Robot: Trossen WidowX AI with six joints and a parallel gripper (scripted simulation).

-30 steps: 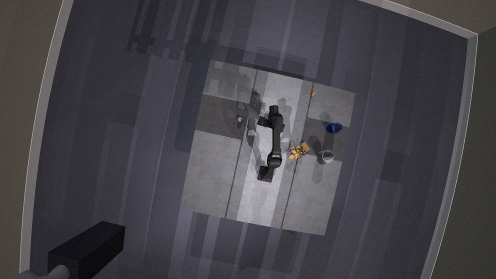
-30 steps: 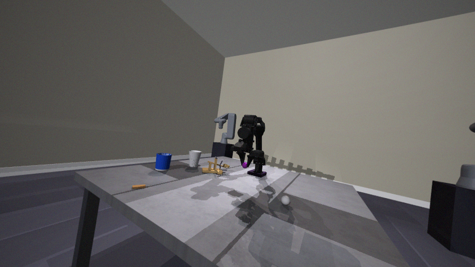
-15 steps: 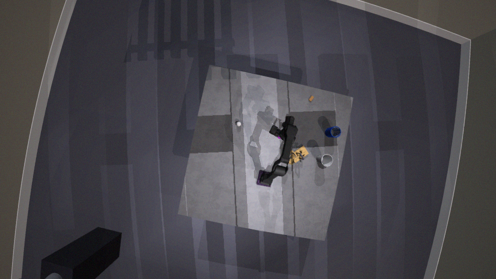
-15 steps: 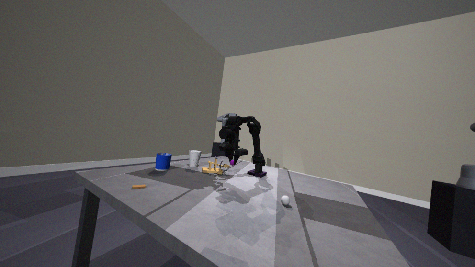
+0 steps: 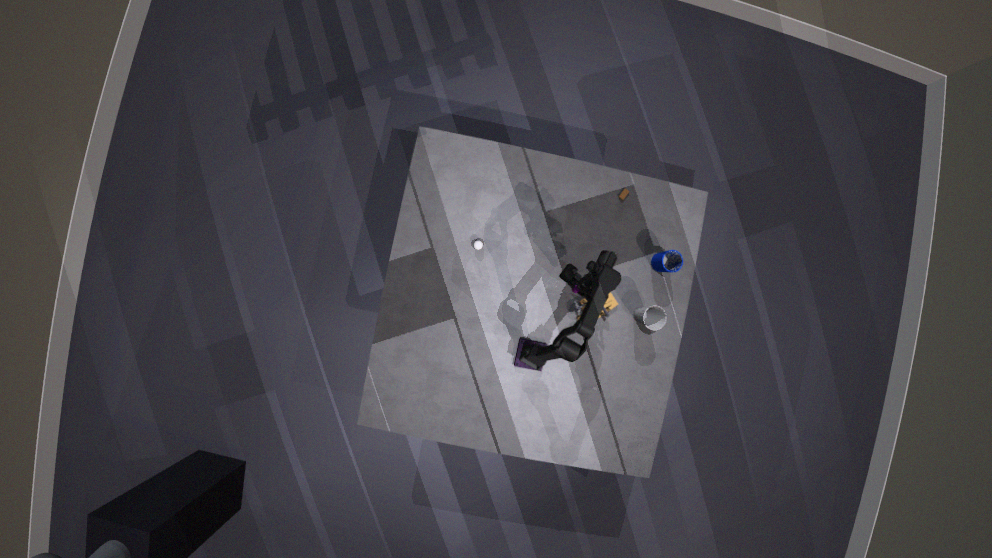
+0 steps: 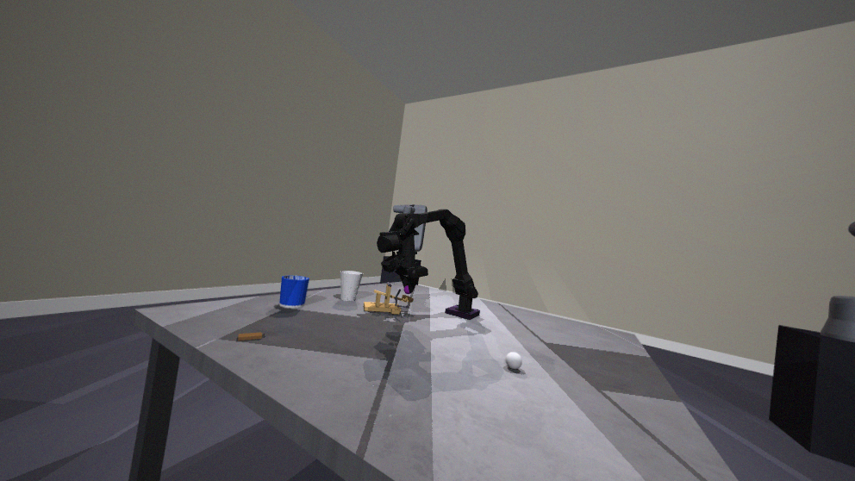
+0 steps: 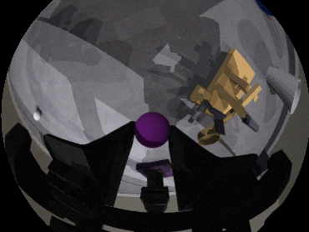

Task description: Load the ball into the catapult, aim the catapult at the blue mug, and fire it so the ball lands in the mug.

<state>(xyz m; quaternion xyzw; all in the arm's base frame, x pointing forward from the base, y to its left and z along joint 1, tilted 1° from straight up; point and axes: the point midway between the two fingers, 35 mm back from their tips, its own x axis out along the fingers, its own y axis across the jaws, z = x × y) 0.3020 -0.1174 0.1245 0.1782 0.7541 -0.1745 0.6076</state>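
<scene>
Right now my gripper tip is 10 cm to the left of the wooden catapult, 7 cm past it and 6 cm above it. Also, from my gripper tip: blue mug 38 cm to the right, 18 cm ahead, 8 cm below; purple ball 1 cm above; white cup 33 cm to the right, 8 cm below, 5 cm behind.
</scene>
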